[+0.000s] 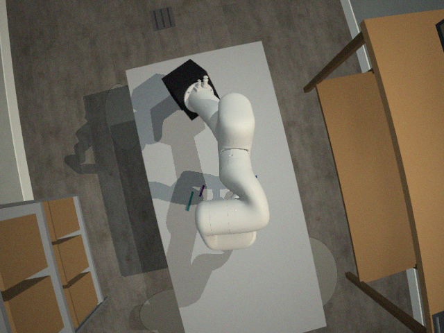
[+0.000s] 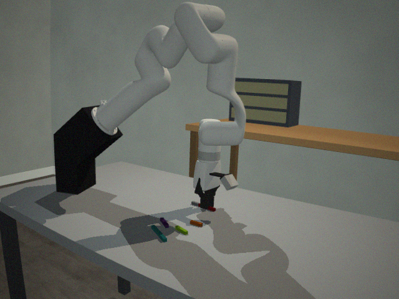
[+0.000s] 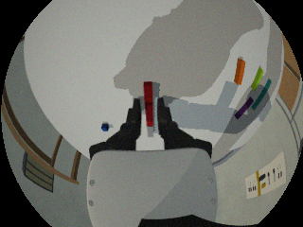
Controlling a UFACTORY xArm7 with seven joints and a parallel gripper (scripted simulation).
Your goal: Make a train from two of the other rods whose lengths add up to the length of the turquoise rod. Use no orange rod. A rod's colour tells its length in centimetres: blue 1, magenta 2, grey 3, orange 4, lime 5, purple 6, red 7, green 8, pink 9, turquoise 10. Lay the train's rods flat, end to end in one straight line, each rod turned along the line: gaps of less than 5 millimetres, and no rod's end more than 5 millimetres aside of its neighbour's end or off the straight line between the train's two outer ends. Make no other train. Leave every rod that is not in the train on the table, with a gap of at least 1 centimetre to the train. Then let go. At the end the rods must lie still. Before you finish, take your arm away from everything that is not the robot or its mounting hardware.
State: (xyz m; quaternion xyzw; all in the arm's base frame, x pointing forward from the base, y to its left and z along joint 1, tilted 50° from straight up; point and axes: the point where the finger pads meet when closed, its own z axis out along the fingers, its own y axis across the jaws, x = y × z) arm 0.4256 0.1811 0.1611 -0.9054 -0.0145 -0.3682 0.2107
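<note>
My hand is 2 cm above the red rod. The rest, counted from my hand: orange rod (11 cm to the right, 10 cm ahead, 2 cm below); grey rod (5 cm behind, 2 cm below, 1 cm to the right); blue rod (7 cm to the left, 6 cm behind, 2 cm below).
</note>
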